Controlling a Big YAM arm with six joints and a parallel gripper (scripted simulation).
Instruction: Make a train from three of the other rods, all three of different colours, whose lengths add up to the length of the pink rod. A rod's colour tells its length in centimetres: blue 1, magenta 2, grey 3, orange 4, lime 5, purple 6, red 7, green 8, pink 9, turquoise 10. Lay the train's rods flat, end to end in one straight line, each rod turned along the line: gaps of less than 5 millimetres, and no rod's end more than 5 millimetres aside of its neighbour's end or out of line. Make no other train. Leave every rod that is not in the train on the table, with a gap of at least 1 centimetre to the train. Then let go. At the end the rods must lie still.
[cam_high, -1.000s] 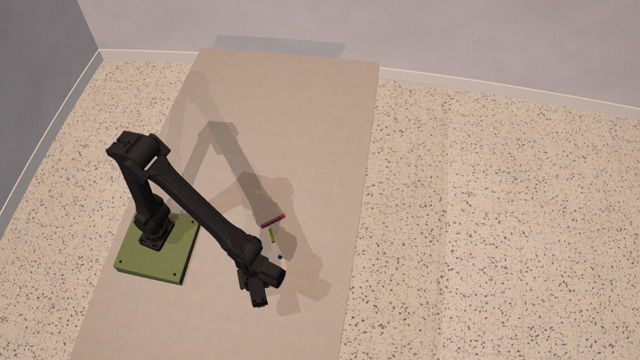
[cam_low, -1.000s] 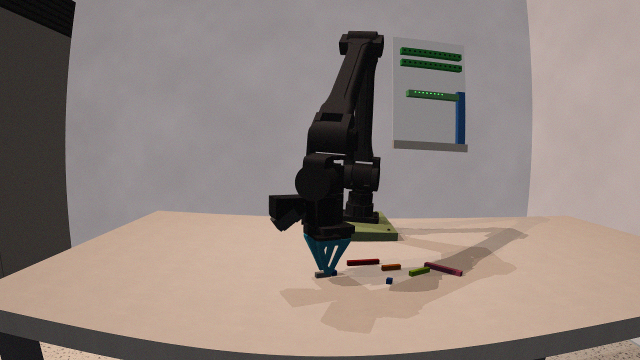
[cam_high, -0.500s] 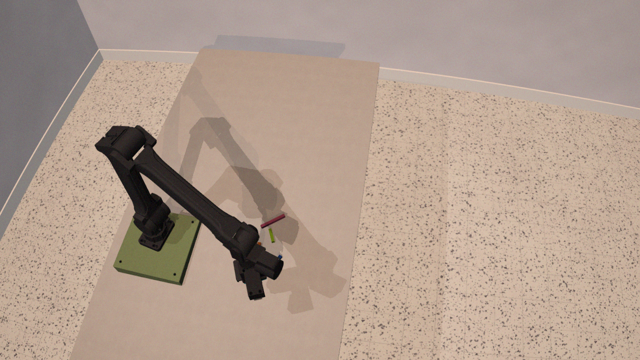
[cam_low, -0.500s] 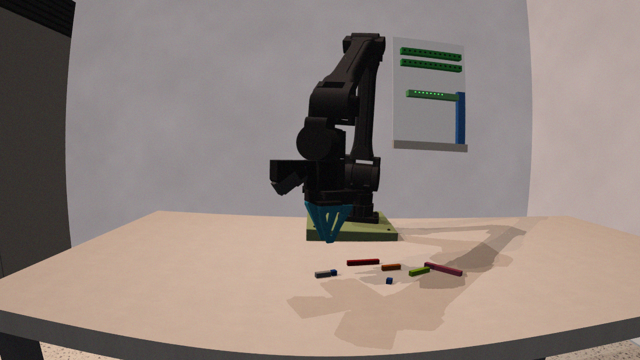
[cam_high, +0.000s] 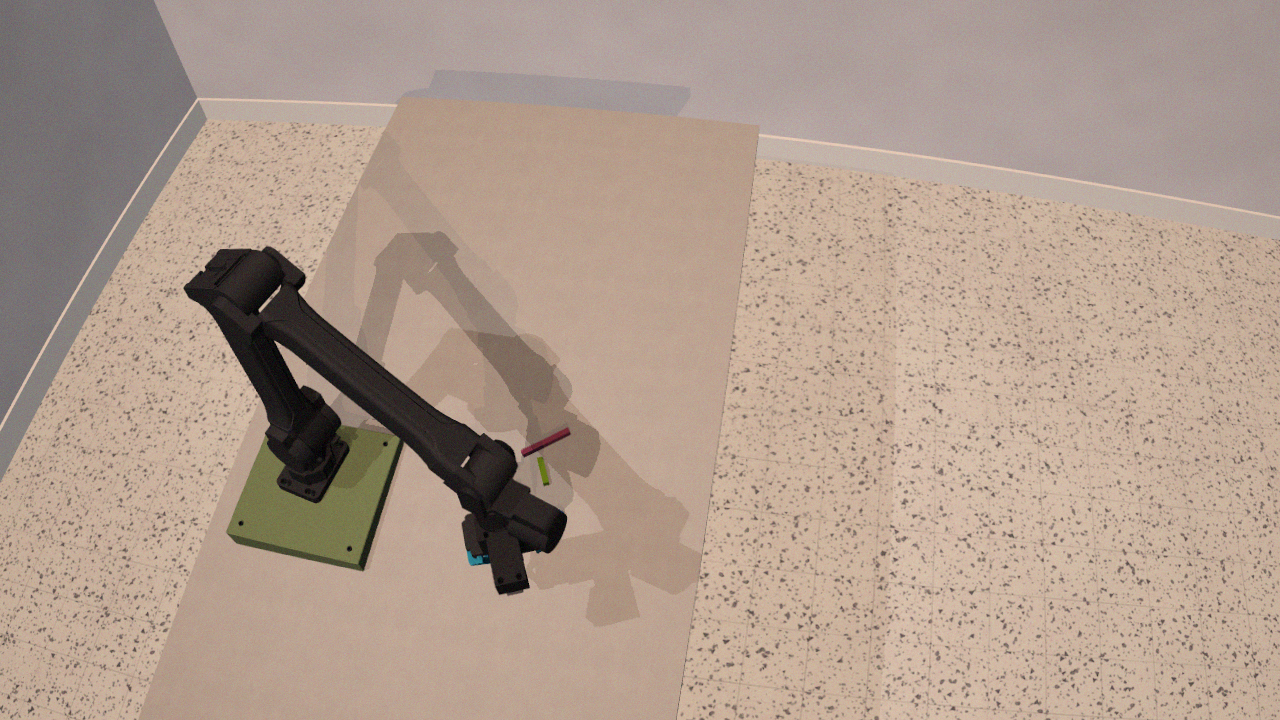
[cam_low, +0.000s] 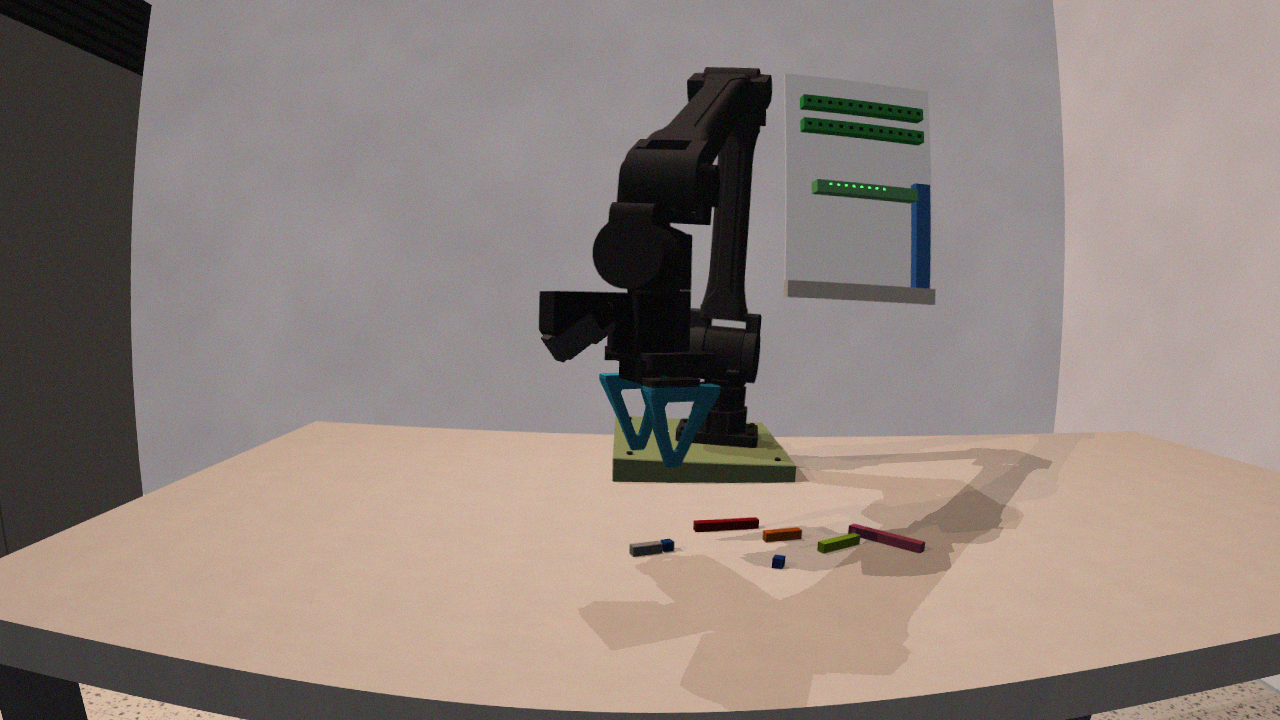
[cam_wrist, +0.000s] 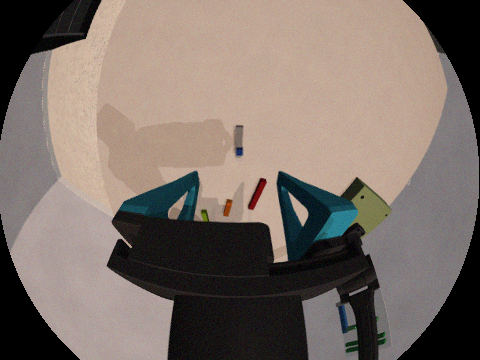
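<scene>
My gripper is now 19 cm to the right of the lime rod, 10 cm above it and 4 cm past it. The rest, counted from my hand: red rod (10 cm below, 9 cm behind, 7 cm to the left); orange rod (13 cm to the left, 10 cm below, 6 cm behind); grey rod (10 cm below).
</scene>
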